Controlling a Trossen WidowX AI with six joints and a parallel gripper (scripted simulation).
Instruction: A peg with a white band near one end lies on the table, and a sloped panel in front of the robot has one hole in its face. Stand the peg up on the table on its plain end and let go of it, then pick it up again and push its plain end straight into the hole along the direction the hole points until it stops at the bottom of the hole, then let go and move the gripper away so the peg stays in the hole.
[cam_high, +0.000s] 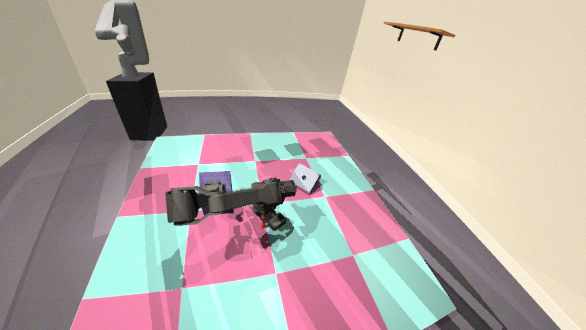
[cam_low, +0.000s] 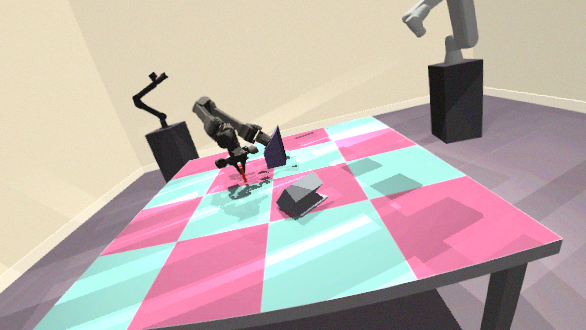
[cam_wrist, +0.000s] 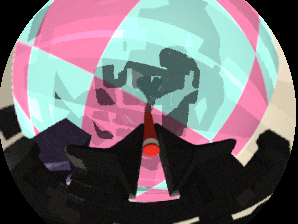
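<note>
Right now the sloped grey panel is 270 mm to the left of my gripper tip, 230 mm ahead of it and 20 mm below it. Round my gripper tip: red peg: 20 mm above.
</note>
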